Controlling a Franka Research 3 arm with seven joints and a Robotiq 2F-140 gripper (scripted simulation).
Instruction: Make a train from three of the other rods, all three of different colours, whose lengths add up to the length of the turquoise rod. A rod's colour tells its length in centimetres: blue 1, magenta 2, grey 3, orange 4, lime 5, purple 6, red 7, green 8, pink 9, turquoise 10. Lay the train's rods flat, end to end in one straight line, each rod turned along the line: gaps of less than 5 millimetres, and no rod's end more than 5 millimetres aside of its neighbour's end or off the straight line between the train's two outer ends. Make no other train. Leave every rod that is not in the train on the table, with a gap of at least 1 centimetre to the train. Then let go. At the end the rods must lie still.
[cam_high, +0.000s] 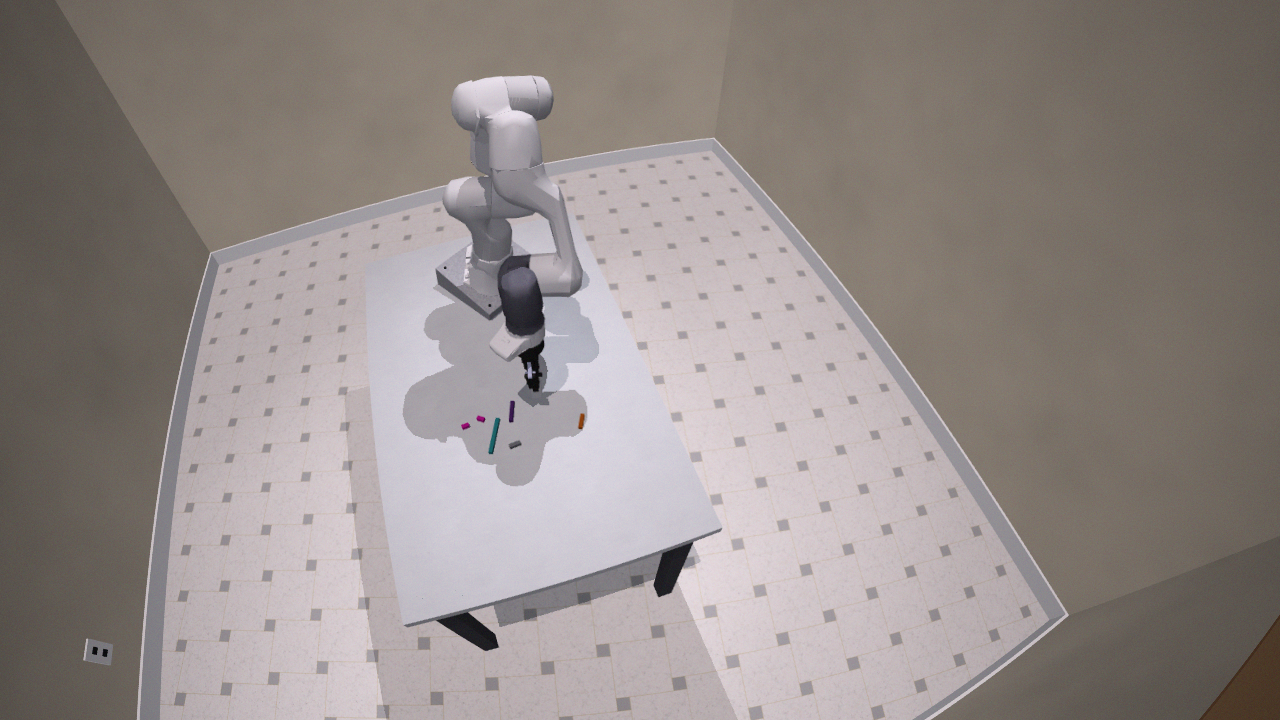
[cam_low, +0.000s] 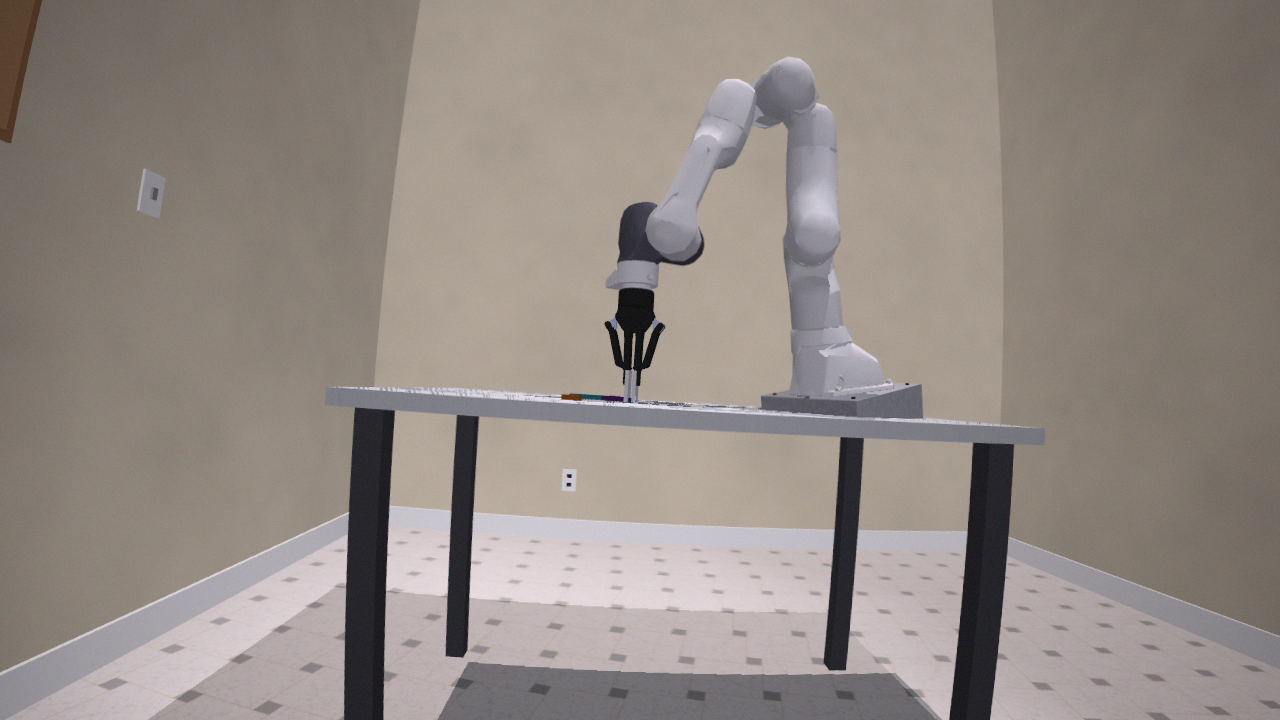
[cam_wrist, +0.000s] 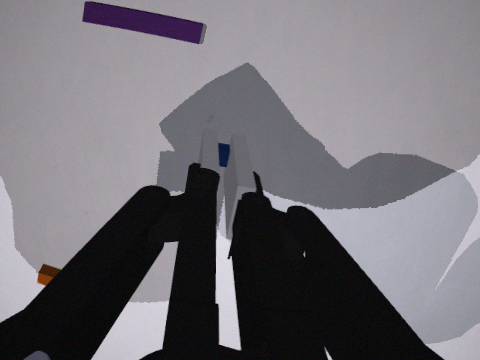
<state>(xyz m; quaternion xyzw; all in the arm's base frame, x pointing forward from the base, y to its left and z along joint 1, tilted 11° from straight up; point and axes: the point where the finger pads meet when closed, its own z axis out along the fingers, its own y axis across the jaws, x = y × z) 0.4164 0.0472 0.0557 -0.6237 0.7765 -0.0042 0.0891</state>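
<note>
My gripper is now 30 mm above the blue rod. Round my hand: orange rod: 110 mm ahead, 90 mm to the left, 30 mm below; then grey rod: 130 mm ahead, 90 mm to the right, 30 mm below; then purple rod: 40 mm ahead, 80 mm to the right, 30 mm below.
</note>
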